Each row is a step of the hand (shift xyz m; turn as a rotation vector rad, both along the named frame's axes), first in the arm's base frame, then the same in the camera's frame.
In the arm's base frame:
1: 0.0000 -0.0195 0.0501 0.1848 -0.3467 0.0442
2: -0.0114 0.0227 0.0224 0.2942 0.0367 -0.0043
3: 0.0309 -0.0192 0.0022 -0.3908 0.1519 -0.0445
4: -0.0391 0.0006 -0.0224 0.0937 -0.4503 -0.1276
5: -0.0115 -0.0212 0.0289 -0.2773 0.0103 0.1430
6: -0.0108 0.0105 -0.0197 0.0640 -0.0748 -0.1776
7: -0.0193 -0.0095 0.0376 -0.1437 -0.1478 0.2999
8: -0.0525 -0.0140 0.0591 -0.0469 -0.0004 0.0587
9: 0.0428 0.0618 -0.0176 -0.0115 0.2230 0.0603
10: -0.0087 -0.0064 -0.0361 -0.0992 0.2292 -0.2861
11: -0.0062 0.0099 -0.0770 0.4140 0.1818 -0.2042
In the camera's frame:
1: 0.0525 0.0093 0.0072 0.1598 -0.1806 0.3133
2: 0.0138 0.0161 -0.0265 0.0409 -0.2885 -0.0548
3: 0.0124 -0.0303 0.0160 -0.1507 0.3781 -0.1101
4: -0.0287 0.0340 0.0073 0.0045 -0.1270 0.4601
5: 0.0306 0.0164 0.0146 0.0830 0.3000 -0.0242
6: -0.0233 0.0070 -0.0049 -0.1394 -0.0990 0.1095
7: 0.0346 0.0260 0.0018 0.2952 0.1958 0.0834
8: 0.0501 0.0626 0.0034 0.0474 0.0574 -0.0101
9: -0.0239 -0.0440 -0.0588 0.0014 0.0281 -0.2296
10: -0.0344 0.0014 0.0152 -0.3462 0.0469 -0.1489
11: -0.0769 -0.0087 0.0088 -0.1627 -0.4415 -0.1573

